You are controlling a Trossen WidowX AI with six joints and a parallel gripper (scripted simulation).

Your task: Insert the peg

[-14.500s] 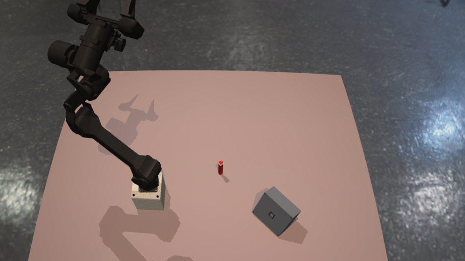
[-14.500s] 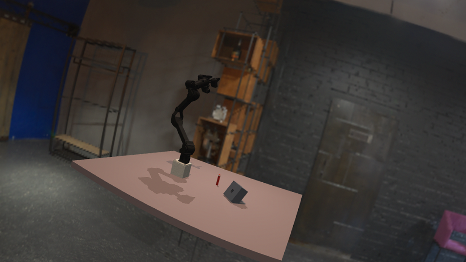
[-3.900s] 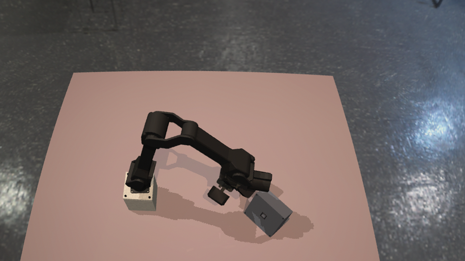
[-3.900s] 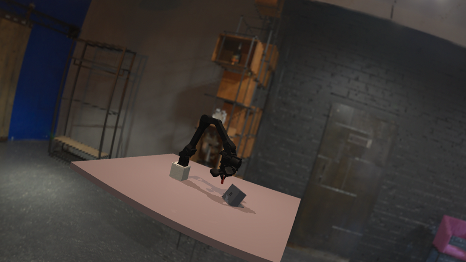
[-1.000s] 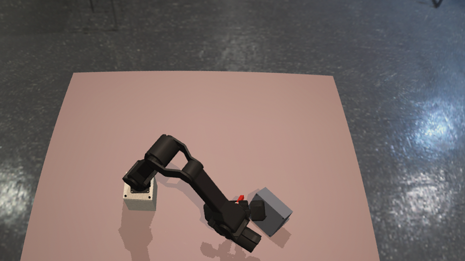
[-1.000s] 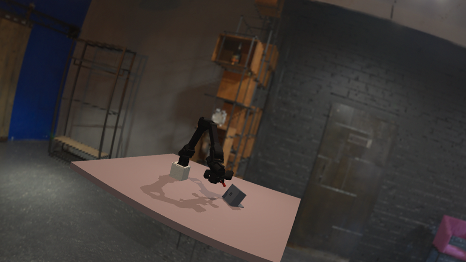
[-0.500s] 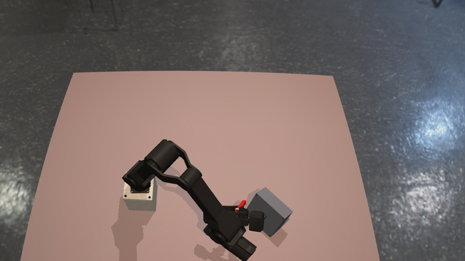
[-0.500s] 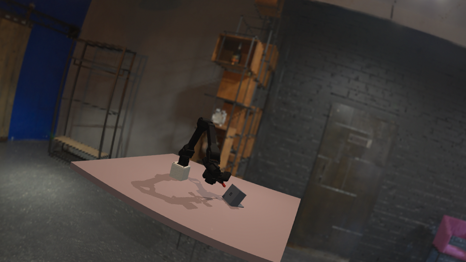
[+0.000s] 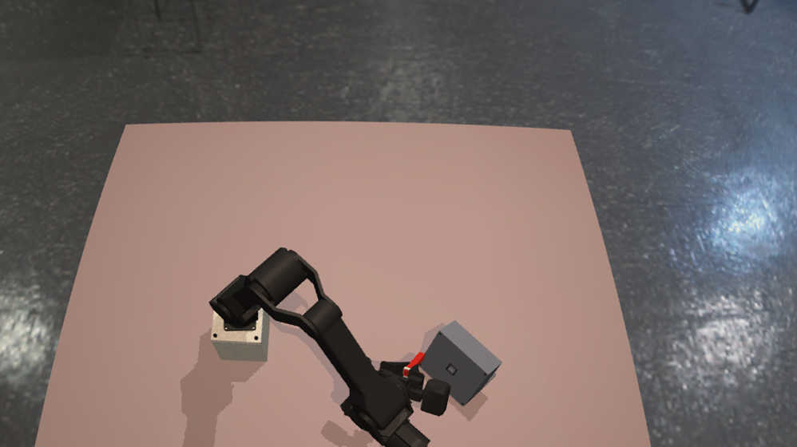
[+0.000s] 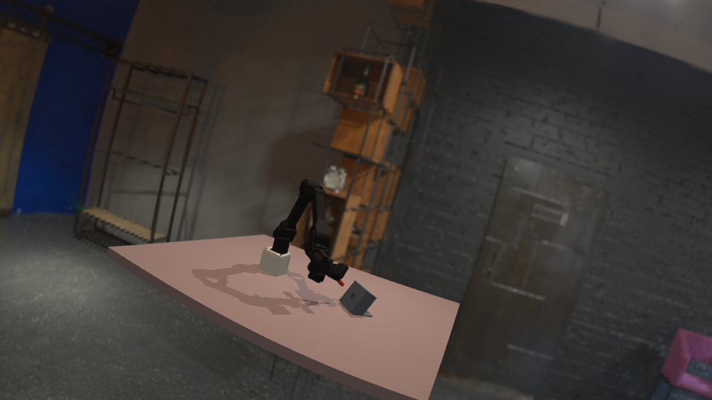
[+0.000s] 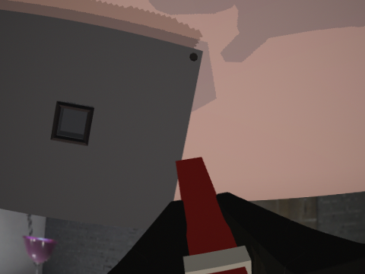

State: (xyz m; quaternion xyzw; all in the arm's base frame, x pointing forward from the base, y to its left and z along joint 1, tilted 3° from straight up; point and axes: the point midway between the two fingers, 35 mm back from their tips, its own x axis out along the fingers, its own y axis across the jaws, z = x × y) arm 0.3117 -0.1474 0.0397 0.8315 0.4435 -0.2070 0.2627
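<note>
The grey sloped panel lies 10 cm ahead of my gripper tip, 6 cm below it and 2 cm to the left of it. Also, from my gripper tip: red square peg 1 cm to the right, 1 cm behind, 1 cm above.
</note>
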